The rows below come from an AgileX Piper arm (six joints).
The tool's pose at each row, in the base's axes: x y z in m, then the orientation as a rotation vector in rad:
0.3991 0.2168 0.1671 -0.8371 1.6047 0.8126
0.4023 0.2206 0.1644 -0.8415 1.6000 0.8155
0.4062 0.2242 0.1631 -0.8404 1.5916 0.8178
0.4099 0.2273 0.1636 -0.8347 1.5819 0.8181
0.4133 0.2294 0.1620 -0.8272 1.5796 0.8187
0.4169 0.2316 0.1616 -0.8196 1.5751 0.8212
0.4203 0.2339 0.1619 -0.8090 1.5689 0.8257
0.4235 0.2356 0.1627 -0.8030 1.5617 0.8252
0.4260 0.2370 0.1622 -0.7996 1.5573 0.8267
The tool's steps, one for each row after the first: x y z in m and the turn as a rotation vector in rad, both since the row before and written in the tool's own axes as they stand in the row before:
0.0018 -0.0010 0.0053 -0.0049 -0.0021 -0.0027
0.0003 -0.0016 0.0052 -0.0018 -0.0076 -0.0022
-0.0013 -0.0016 0.0044 0.0019 -0.0106 -0.0018
0.0009 -0.0020 0.0037 0.0036 -0.0055 0.0028
-0.0003 -0.0020 0.0037 0.0021 -0.0076 0.0029
-0.0009 -0.0017 0.0036 0.0023 -0.0106 0.0047
-0.0013 -0.0018 0.0030 0.0028 -0.0087 -0.0008
0.0001 -0.0014 0.0025 0.0004 -0.0054 0.0004

